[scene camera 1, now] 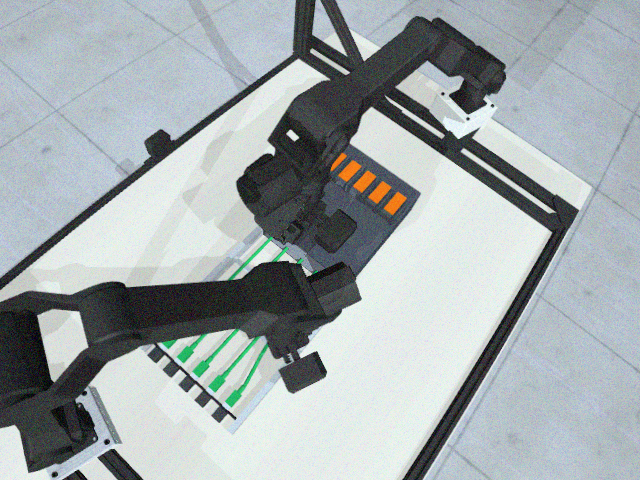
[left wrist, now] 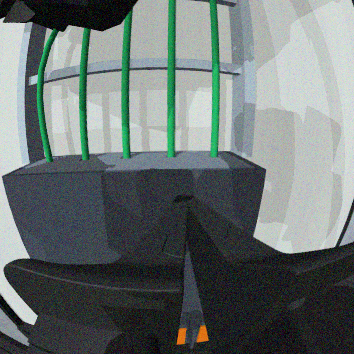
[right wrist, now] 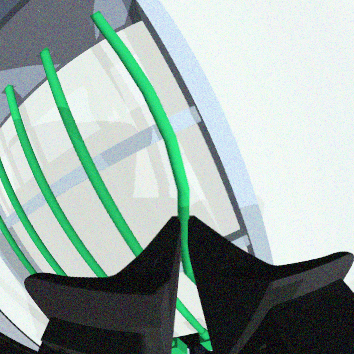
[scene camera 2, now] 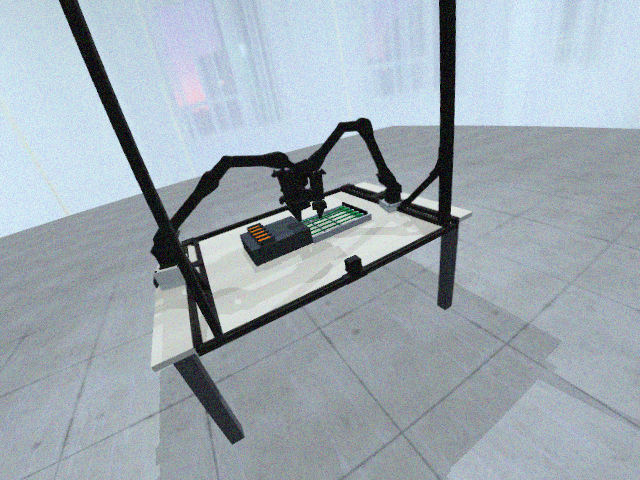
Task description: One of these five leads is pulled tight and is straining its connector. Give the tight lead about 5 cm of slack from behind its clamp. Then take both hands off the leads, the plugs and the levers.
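Frame: origin at the left arm's base, x ahead, y left, z up, level; centimetres.
Seen in the pictures: left gripper, fingertip midpoint: (scene camera 1: pixel 291 227) (left wrist: pixel 183 203) (scene camera 2: pixel 300 221); right gripper, fingertip midpoint: (left wrist: pixel 62 26) (right wrist: pixel 182 222) (scene camera 2: pixel 320 218); left arm's base, link origin: (scene camera 1: pixel 467 100) (scene camera 2: pixel 170 263); right arm's base, link origin: (scene camera 1: pixel 70 432) (scene camera 2: pixel 393 200).
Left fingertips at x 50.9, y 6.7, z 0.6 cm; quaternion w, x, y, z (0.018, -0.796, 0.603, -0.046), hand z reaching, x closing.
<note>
Pixels of each thing's top centre, then the offset from my left fingertips to it.
- dark clamp box, top centre: (left wrist: pixel 134 321) (scene camera 1: pixel 347 198) (scene camera 2: pixel 272 226) dx -11.4, dy +0.5, dz +0.5 cm
- plug, top centre: (right wrist: pixel 210 345) (scene camera 1: pixel 216 383) dx +23.3, dy +14.5, dz -5.3 cm
Five green leads run from a dark clamp box (scene camera 1: pixel 382 227) (scene camera 2: pixel 284 241) (left wrist: pixel 60 215) to green plugs along the far end; one plug (scene camera 1: pixel 217 382) shows in scene camera 1. The outermost lead (scene camera 1: pixel 249 377) (left wrist: pixel 40 95) (right wrist: pixel 150 95), beside the tray's wall, is bent; the others look nearly straight. My right gripper (scene camera 2: pixel 320 214) (right wrist: pixel 182 222) is shut on this outermost lead, between the box and its plug. My left gripper (scene camera 2: pixel 298 218) (left wrist: pixel 183 203) is shut and empty above the box, near the side where the leads come out. Orange levers (scene camera 1: pixel 364 180) (scene camera 2: pixel 258 232) stand up on the box; one is partly hidden.
A pale tray frame (left wrist: pixel 244 100) (right wrist: pixel 215 95) with crossbars lies under the leads. Black sockets (scene camera 1: pixel 187 383) line its plug end. The two arms hang close together over the box and tray. A black rail frame (scene camera 1: pixel 103 206) edges the table, with a small block (scene camera 2: pixel 353 264) on it.
</note>
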